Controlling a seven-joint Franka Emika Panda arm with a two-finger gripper.
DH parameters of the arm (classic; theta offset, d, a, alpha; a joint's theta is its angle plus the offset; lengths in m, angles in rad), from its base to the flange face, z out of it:
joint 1: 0 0.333 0 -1.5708
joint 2: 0 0 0 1.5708
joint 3: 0 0.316 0.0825 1.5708
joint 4: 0 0 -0.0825 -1.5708
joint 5: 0 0.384 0 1.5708
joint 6: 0 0 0.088 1.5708
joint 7: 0 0.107 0 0
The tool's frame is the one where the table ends.
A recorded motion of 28 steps. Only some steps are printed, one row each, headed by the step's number.
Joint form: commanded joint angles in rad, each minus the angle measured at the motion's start. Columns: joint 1, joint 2, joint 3, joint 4, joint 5, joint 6, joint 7.
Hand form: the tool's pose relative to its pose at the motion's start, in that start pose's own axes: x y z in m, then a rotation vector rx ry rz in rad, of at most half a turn. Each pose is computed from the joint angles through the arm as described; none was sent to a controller.
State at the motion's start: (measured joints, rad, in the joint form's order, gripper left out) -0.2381 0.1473 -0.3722 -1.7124 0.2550 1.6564 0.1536
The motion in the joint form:
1: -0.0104 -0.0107 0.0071 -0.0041 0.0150 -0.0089 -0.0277
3: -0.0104 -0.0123 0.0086 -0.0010 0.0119 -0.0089 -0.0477
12: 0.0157 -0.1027 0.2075 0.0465 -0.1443 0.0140 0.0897
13: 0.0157 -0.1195 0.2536 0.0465 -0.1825 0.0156 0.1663
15: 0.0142 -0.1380 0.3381 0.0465 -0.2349 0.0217 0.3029
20: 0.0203 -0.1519 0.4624 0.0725 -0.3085 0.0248 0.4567
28: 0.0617 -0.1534 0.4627 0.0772 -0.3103 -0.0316 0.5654
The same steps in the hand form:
1: -0.0034 0.0012 -0.0032 0.0199 -0.0059 -0.0251
3: -0.0039 0.0003 -0.0052 0.0179 -0.0014 -0.0480
12: -0.0624 -0.1055 -0.0470 -0.0951 0.1379 -0.1704
13: -0.0770 -0.1241 -0.0502 -0.1212 0.1648 -0.1442
15: -0.1020 -0.1587 -0.0498 -0.1526 0.2082 -0.0962
20: -0.1445 -0.2137 -0.0526 -0.1847 0.2855 -0.0821
28: -0.1626 -0.2265 -0.0442 -0.2064 0.2559 -0.0078

